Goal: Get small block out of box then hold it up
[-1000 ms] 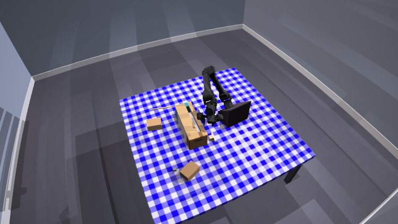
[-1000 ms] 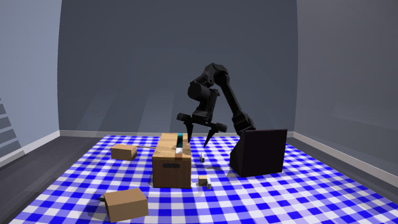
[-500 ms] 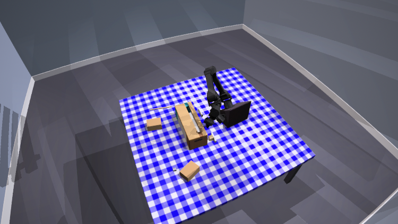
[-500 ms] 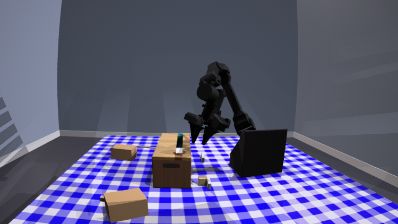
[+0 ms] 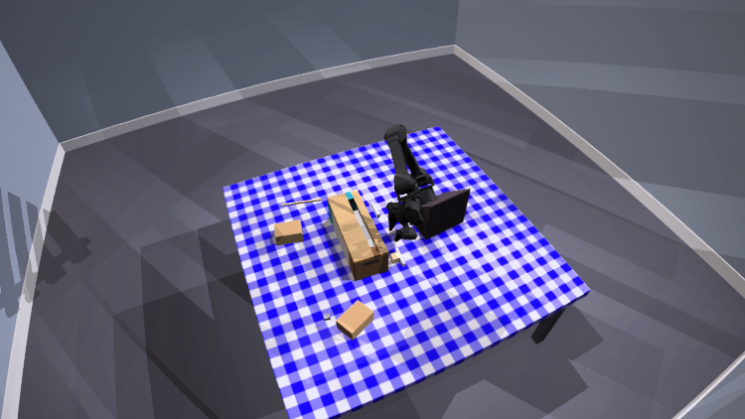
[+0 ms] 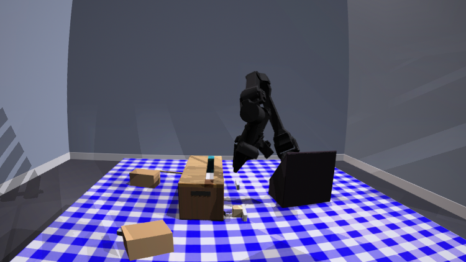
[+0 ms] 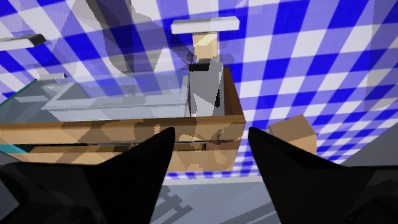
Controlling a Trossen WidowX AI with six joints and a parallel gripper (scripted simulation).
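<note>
My gripper tip is now 15 cm above the small tan block and 1 cm past it. Also, from my gripper tip: thin stick: 52 cm to the right, 19 cm ahead, 16 cm below; long cardboard box: 16 cm to the right, 10 cm below, 4 cm ahead.
</note>
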